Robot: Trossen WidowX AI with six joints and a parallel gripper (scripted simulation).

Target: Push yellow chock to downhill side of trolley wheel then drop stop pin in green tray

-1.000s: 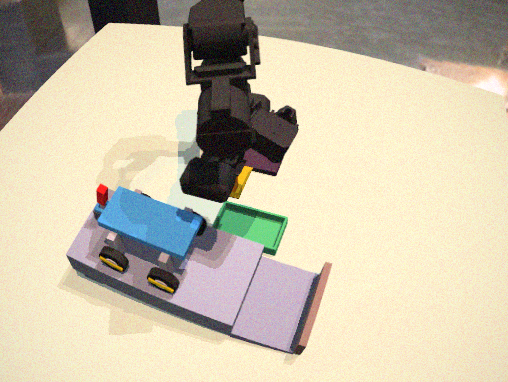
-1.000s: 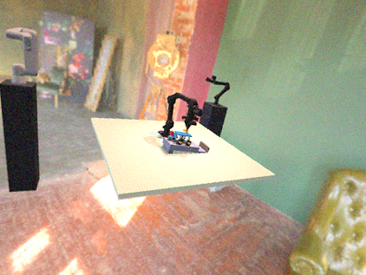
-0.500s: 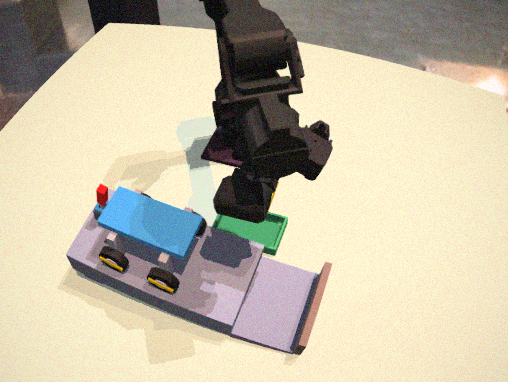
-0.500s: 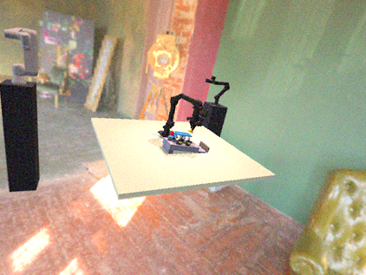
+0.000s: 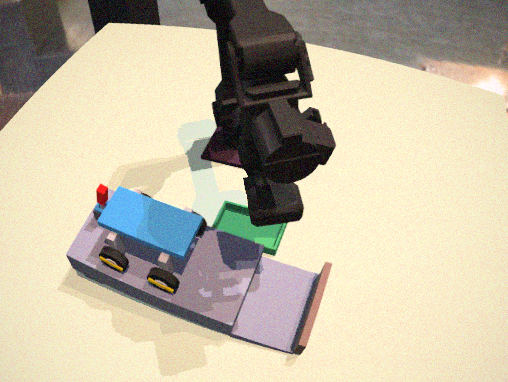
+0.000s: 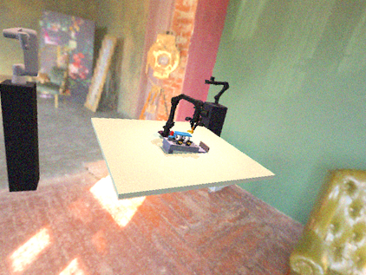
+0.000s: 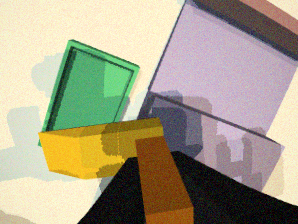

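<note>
My gripper tip is 2 cm past the yellow chock, 1 cm to the left of it and 1 cm above it. Round my gripper tip: brown end stop: 12 cm below, 11 cm to the left, 8 cm ahead; then green tray: 16 cm below, 4 cm to the right, 4 cm behind; then trolley: 14 cm to the right, 10 cm ahead, 4 cm below.
</note>
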